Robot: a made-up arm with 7 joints.
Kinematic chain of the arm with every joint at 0, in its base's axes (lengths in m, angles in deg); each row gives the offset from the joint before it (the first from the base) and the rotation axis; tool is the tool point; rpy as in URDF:
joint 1: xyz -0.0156 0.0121 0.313 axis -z
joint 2: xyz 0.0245 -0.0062 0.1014 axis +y
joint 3: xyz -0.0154 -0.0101 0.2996 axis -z
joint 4: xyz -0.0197 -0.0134 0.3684 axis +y
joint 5: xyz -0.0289 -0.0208 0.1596 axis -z
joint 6: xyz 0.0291 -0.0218 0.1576 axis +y
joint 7: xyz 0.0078 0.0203 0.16 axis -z
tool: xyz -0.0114 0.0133 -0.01 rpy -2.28 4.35 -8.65
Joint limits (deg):
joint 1: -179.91..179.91
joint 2: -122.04..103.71
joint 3: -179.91..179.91
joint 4: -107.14..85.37
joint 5: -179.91..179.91
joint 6: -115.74..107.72
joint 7: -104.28..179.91
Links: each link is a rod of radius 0.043 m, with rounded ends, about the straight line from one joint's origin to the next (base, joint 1, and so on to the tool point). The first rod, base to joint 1, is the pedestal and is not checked.
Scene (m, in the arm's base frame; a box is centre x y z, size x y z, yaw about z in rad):
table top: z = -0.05
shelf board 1: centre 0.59 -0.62 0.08 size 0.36 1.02 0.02 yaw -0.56
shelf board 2: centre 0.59 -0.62 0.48 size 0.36 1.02 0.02 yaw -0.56
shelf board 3: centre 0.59 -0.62 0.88 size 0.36 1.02 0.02 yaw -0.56
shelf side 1: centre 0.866 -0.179 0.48 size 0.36 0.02 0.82 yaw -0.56
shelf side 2: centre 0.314 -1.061 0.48 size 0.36 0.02 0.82 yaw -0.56
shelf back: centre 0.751 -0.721 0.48 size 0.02 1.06 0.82 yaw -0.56
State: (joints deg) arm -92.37 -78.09 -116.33 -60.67 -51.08 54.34 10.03
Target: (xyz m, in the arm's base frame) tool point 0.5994 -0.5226 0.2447
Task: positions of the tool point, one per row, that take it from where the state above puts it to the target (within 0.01 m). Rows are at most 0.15 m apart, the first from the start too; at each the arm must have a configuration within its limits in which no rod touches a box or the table.
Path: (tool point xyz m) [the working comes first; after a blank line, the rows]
Joints at the target: -106.00 -101.36 -103.43 -86.01 -62.12 58.36 11.04
Straight joint move there: touches shelf board 2.

1: 0.3125 -0.7967 0.6667
2: 0.2373 -0.7495 0.6672
3: 0.1631 -0.6906 0.6584
4: 0.2282 -0.6577 0.5441
5: 0.2807 -0.5987 0.4415
6: 0.3157 -0.5215 0.3557
7: 0.3314 -0.4364 0.2899
8: 0.3300 -0.3537 0.2447
9: 0.3913 -0.3821 0.2290
10: 0.4498 -0.4156 0.2207
11: 0.5044 -0.4520 0.2205
12: 0.5543 -0.4885 0.2286
13: 0.5994 -0.5227 0.2447

